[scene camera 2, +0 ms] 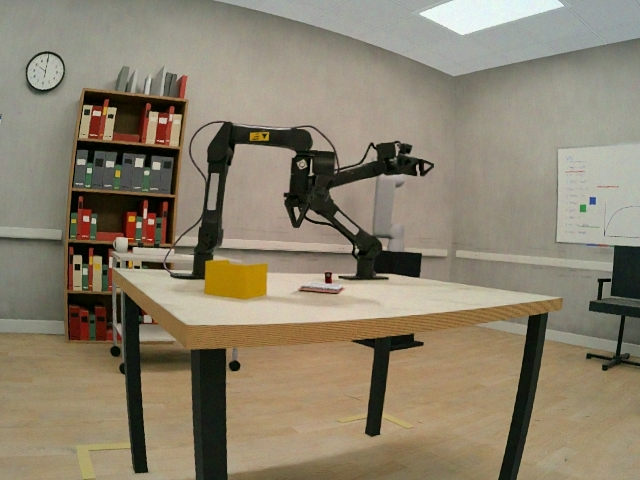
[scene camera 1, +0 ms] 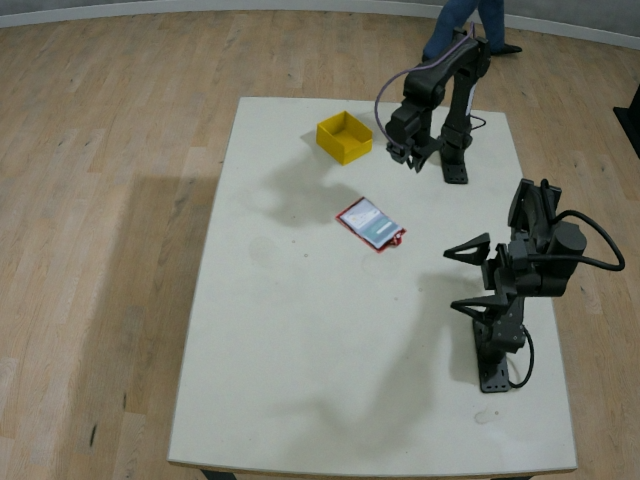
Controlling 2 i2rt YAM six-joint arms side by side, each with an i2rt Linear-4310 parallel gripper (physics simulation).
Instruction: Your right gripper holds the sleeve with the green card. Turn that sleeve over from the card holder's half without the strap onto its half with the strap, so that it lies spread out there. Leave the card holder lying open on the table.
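The red card holder (scene camera 1: 379,250) (scene camera 2: 330,291) lies on the table, its red rim showing around pale sleeves. A sleeve part with a blue-green card (scene camera 1: 381,230) lies toward the strap end, and a whitish part lies at the other end. The red strap (scene camera 1: 397,238) (scene camera 2: 328,277) stands up at one end. The exact layering of the sleeves is too small to tell. My right gripper (scene camera 1: 414,167) (scene camera 2: 297,225) is shut and hangs high above the table, apart from the holder; no sleeve shows in it. My left gripper (scene camera 1: 448,279) (scene camera 2: 430,168) is open and empty, raised to the right of the holder.
A yellow open box (scene camera 1: 343,149) (scene camera 2: 235,279) stands on the table (scene camera 1: 258,361) (scene camera 2: 361,330), above and left of the holder in scene camera 1. A bookshelf (scene camera 2: 177,155) and a white trolley stand behind the table in scene camera 2.
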